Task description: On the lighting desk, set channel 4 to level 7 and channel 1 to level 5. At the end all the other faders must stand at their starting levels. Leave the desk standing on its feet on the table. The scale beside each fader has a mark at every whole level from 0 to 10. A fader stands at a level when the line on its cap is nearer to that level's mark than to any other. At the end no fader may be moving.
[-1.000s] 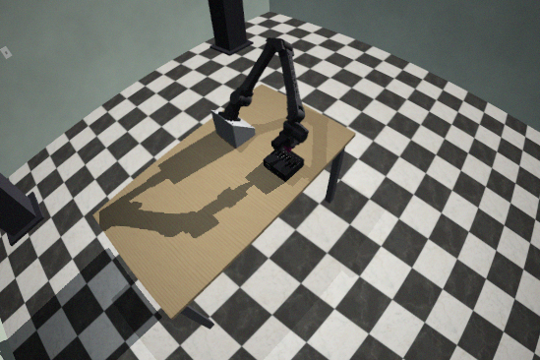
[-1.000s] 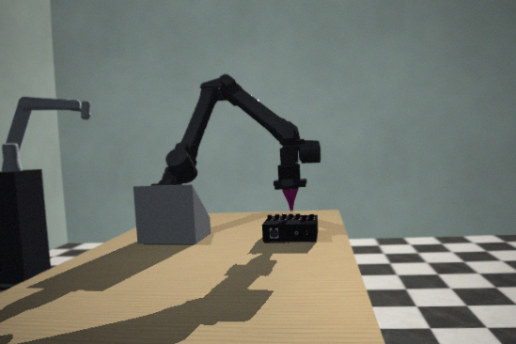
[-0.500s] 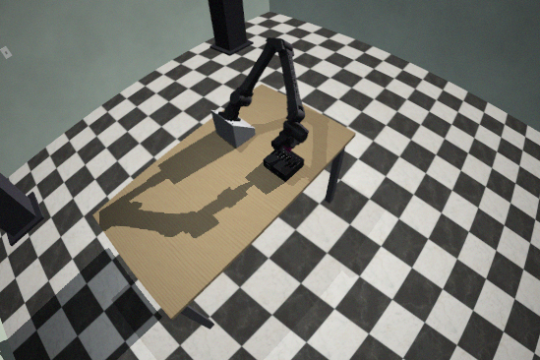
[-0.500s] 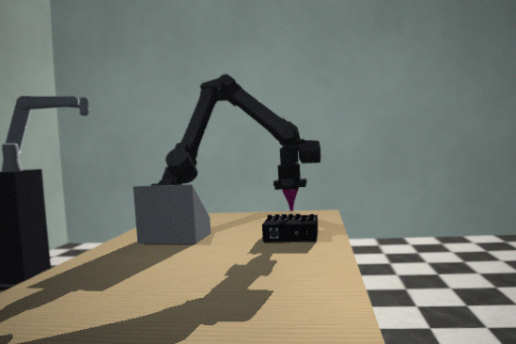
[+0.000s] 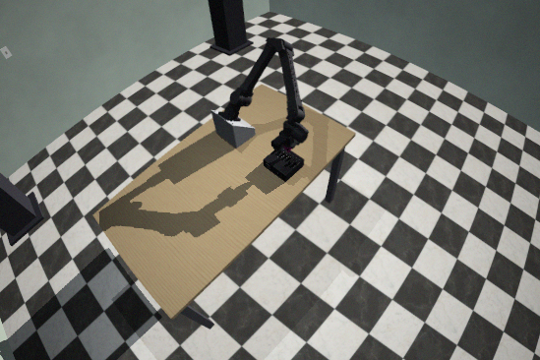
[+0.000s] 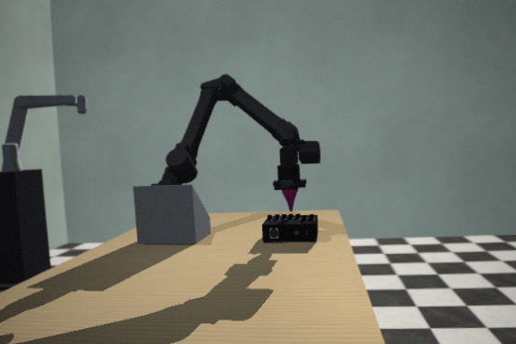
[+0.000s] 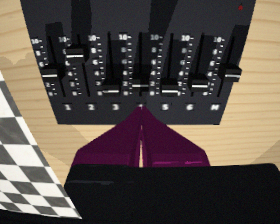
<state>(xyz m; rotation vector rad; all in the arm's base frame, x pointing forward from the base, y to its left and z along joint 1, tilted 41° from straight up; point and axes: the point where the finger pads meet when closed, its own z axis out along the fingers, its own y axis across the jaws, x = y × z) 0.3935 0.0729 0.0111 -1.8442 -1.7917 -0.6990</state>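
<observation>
My hand is 2 cm to the left of the channel 4 fader cap and 2 cm above it. From my hand the other things lie so: channel 1 fader cap: 7 cm ahead, 3 cm to the right, 2 cm below; then channel 2 fader cap: 4 cm ahead, 4 cm to the right, 2 cm below; then channel 3 fader cap: 2 cm ahead, 2 cm to the right, 2 cm below.
</observation>
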